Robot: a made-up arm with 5 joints. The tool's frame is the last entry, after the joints. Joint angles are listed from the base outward.
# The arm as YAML. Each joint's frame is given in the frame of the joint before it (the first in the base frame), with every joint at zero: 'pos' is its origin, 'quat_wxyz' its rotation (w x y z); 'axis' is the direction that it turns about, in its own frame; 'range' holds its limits. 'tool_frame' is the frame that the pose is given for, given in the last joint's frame.
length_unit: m
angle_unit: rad
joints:
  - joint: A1
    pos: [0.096, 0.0, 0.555]
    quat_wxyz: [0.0, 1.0, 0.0, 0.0]
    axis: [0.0, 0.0, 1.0]
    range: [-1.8, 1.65]
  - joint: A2
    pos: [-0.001, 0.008, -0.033]
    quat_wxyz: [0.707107, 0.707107, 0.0, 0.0]
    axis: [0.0, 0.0, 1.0]
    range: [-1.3, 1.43]
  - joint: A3
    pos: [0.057, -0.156, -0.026]
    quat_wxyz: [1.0, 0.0, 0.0, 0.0]
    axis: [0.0, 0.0, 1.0]
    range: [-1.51, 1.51]
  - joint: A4
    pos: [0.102, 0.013, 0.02]
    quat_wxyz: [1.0, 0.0, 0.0, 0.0]
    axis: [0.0, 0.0, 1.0]
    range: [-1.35, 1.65]
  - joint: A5
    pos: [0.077, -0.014, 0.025]
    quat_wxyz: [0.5, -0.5, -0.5, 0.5]
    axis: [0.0, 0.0, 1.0]
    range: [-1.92, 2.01]
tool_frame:
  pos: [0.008, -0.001, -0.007]
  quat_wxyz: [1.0, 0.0, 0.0, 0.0]
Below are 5 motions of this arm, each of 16 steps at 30 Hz.
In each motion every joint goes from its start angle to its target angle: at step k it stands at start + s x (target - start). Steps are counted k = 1, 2, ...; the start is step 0. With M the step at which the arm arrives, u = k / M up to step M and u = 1 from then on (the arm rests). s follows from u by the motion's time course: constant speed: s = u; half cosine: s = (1 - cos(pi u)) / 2; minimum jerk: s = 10 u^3 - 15 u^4 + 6 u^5.
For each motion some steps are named. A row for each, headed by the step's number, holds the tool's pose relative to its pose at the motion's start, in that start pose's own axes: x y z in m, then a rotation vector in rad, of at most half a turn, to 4 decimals.
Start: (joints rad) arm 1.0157 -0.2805 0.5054 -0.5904 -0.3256
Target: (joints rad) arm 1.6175 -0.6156 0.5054 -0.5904 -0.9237
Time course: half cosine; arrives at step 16
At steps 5, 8, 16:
5: -0.0234 0.0152 0.0069 0.0853 0.1157 -0.0803
8: -0.0513 0.0289 0.0203 0.1653 0.2721 -0.1657
16: -0.0947 0.0370 0.0530 0.2322 0.5675 -0.2721

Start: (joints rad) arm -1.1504 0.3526 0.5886 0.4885 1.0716
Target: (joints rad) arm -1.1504 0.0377 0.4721 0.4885 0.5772
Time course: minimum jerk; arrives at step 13
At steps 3, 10, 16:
3: -0.0017 0.0028 0.0050 0.0316 0.0181 -0.0417
10: -0.0154 0.0225 0.0613 0.2981 0.2644 -0.4468
16: -0.0163 0.0236 0.0676 0.3199 0.2959 -0.4866

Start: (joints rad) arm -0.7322 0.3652 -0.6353 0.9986 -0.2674
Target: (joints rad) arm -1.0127 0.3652 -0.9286 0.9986 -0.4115
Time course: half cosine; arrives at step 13
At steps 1, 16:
1: -0.0003 -0.0013 0.0004 -0.0041 0.0033 0.0006
16: -0.0085 -0.0832 0.0425 -0.3185 0.1962 0.0123

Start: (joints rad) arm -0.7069 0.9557 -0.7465 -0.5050 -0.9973
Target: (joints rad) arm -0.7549 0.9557 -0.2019 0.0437 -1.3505
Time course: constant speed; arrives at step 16
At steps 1, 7, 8, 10, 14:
1: 0.0054 0.0064 0.0016 0.0563 -0.0389 -0.0228
7: 0.0369 0.0435 0.0212 0.4109 -0.2466 -0.1528
8: 0.0417 0.0492 0.0260 0.4728 -0.2768 -0.1727
10: 0.0510 0.0601 0.0369 0.5988 -0.3332 -0.2107
14: 0.0671 0.0790 0.0632 0.8593 -0.4298 -0.2771

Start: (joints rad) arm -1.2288 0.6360 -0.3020 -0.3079 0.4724
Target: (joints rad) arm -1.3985 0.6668 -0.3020 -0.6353 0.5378
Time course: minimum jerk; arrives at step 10
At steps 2, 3, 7, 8, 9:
2: -0.0023 -0.0022 0.0001 -0.0009 0.0198 0.0040
3: -0.0065 -0.0063 0.0005 -0.0023 0.0557 0.0107
7: -0.0328 -0.0322 0.0072 -0.0056 0.2854 0.0404
8: -0.0367 -0.0361 0.0089 -0.0051 0.3211 0.0429
9: -0.0386 -0.0379 0.0097 -0.0048 0.3379 0.0439

